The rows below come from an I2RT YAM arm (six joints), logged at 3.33 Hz.
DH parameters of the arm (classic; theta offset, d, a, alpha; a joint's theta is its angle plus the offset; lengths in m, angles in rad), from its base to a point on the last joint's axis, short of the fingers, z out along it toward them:
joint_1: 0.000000 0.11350 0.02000 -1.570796
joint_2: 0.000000 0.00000 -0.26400 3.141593
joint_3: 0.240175 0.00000 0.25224 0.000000
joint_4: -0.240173 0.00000 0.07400 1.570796
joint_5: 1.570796 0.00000 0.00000 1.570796
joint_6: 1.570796 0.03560 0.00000 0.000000
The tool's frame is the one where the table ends.
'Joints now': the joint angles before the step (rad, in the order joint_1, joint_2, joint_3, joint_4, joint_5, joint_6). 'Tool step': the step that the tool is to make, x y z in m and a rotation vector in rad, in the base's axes. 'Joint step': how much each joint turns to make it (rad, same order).
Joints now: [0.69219, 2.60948, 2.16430, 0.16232, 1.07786, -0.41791]
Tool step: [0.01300, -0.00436, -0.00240, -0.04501, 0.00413, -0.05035]
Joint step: [-0.01869, 0.05573, 0.09238, -0.02444, 0.03929, -0.04921]
